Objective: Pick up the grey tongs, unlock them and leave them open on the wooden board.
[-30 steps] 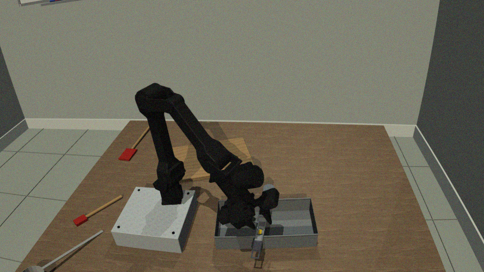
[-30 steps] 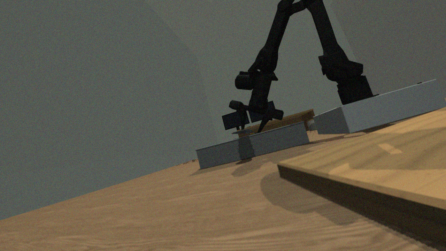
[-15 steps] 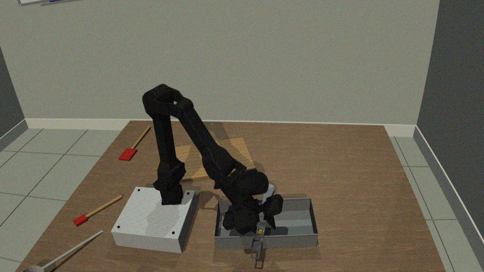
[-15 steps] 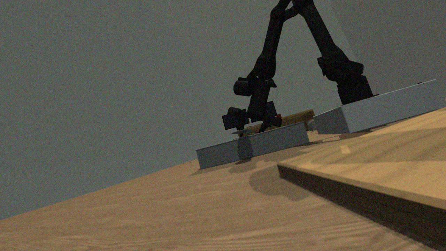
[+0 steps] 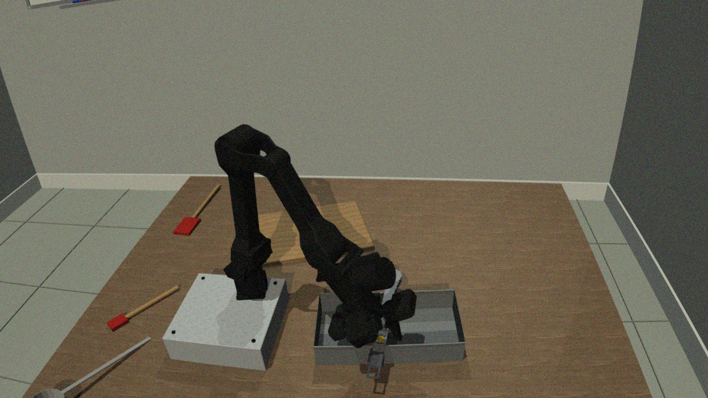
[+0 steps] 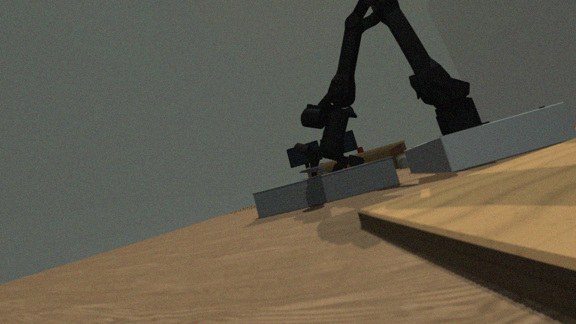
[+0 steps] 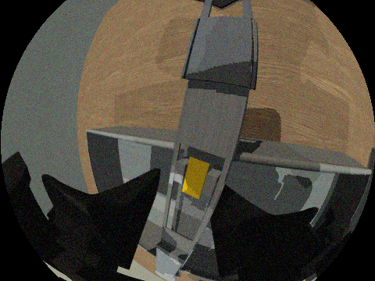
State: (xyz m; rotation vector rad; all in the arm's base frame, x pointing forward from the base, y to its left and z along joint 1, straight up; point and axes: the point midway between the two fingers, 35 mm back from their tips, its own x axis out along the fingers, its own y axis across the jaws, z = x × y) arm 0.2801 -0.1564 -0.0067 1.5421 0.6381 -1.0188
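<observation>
My gripper tip is 50 mm to the right of the roasting tin. From my gripper tip the other things lie so: yellow lock piece (30 mm behind, 30 mm above, 20 mm to the right); wooden board (460 mm to the left, 190 mm behind, 20 mm below).
</observation>
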